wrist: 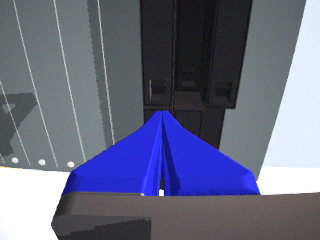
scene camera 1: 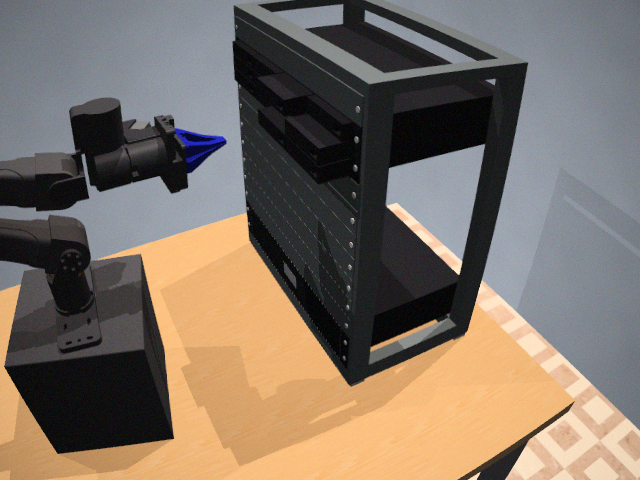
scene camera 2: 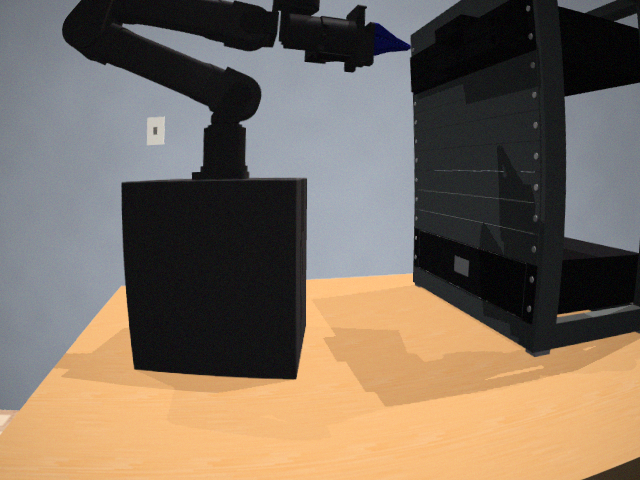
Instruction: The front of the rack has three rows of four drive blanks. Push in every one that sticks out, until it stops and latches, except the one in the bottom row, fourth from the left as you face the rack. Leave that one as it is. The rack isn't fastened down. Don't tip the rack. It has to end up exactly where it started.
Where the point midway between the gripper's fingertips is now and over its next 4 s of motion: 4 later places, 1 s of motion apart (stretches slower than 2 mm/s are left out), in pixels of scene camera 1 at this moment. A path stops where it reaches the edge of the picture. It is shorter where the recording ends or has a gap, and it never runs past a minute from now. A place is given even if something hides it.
My gripper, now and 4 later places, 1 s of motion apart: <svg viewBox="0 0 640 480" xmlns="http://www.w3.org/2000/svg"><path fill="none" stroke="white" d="M224 140L235 140L264 133L266 128L275 131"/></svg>
